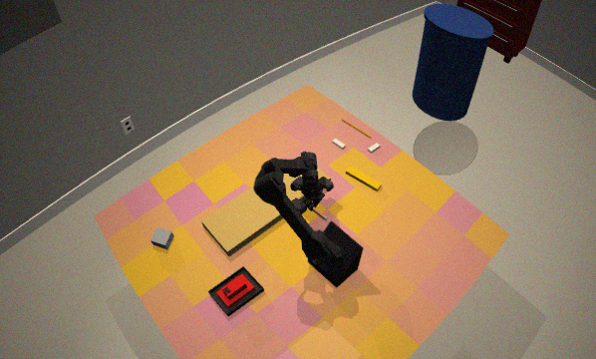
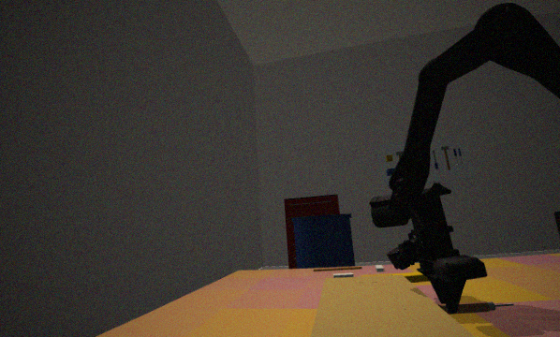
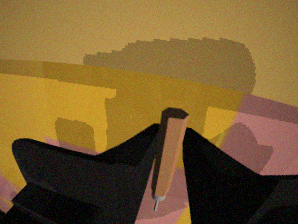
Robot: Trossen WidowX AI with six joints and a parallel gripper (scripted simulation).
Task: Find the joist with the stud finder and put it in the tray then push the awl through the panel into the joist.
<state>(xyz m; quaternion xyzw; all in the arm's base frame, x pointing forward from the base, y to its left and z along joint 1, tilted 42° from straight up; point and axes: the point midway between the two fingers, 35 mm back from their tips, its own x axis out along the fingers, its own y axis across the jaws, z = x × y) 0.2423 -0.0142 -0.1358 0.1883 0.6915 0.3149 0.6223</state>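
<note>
My gripper tip is 6 cm past the awl and 1 cm to the left of it. Also, from my gripper tip: yellow bar 1 cm behind, 26 cm to the right, 1 cm above; dark tray 12 cm behind, 44 cm to the left, 1 cm above; red stud finder 13 cm behind, 46 cm to the left, 5 cm above.
</note>
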